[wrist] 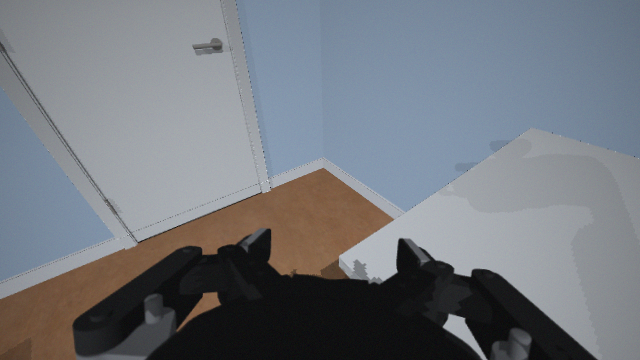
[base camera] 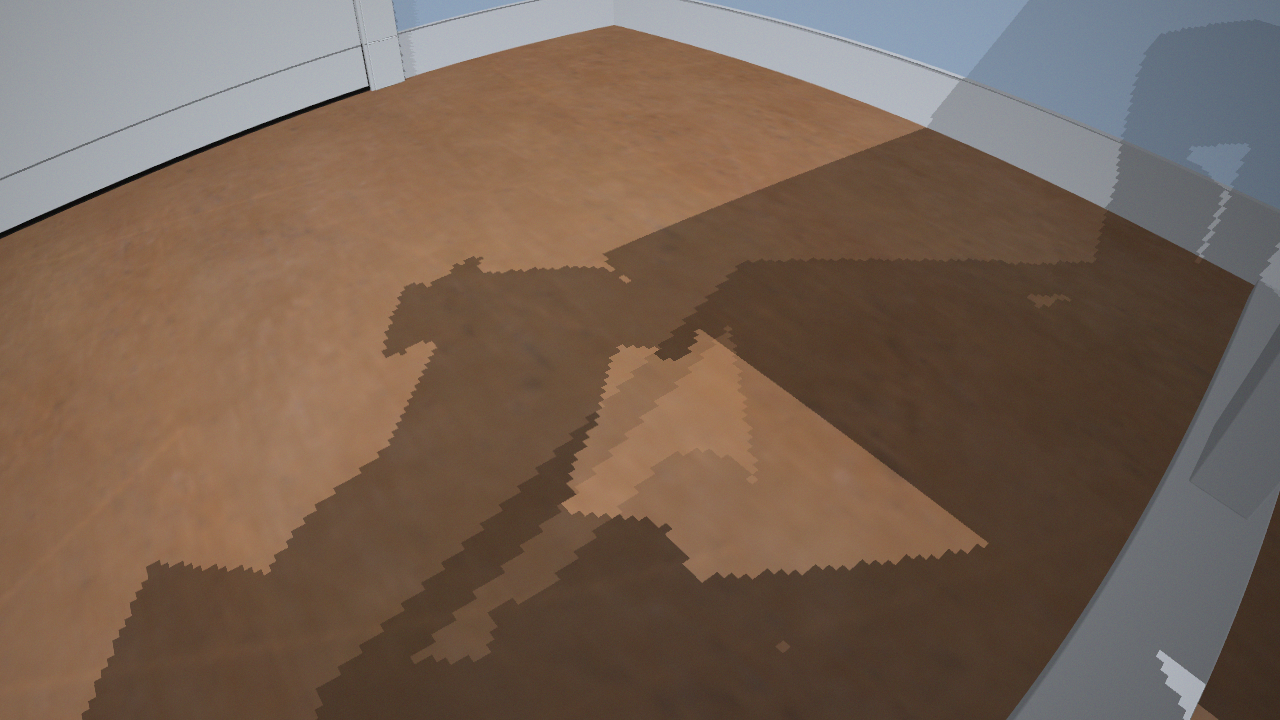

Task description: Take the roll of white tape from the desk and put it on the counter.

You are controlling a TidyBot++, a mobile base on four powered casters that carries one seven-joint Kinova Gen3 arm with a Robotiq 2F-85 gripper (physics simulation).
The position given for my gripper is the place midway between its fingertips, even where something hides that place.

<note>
In view: my gripper (wrist: 332, 247), a grey desk (base camera: 1152, 633) and a white door (base camera: 100, 100).
The grey desk is seen too in the wrist view (wrist: 546, 212). The white door also shows in the wrist view (wrist: 152, 117).
</note>
